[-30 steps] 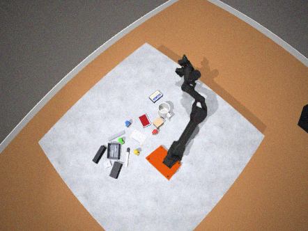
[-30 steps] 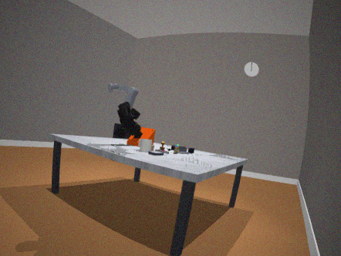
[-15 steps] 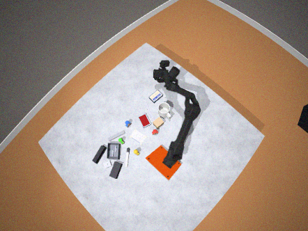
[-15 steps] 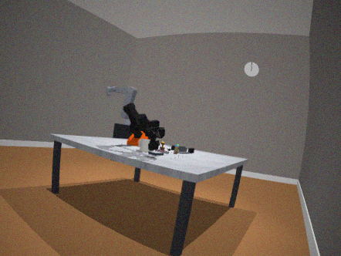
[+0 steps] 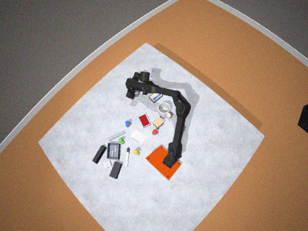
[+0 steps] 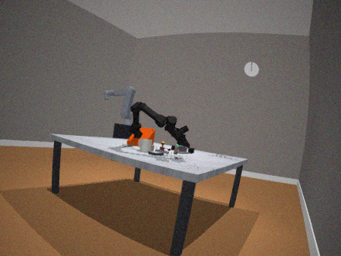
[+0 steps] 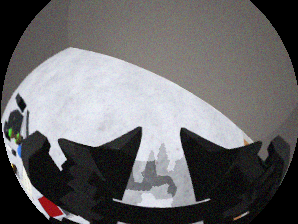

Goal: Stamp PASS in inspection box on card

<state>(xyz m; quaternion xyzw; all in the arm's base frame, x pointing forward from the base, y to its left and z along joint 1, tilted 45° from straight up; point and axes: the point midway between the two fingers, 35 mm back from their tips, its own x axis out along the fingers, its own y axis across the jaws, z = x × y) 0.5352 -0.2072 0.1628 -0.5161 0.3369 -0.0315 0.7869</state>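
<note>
My gripper tip is now 220 mm past the green PASS stamp, 340 mm to the right of it and 70 mm above it. Round my gripper tip: blue-knobbed stamp: 180 mm behind, 220 mm to the left, 70 mm below; then dark red ink pad: 250 mm behind, 120 mm to the left, 80 mm below; then white cup: 330 mm behind, 10 mm to the right, 50 mm below.
</note>
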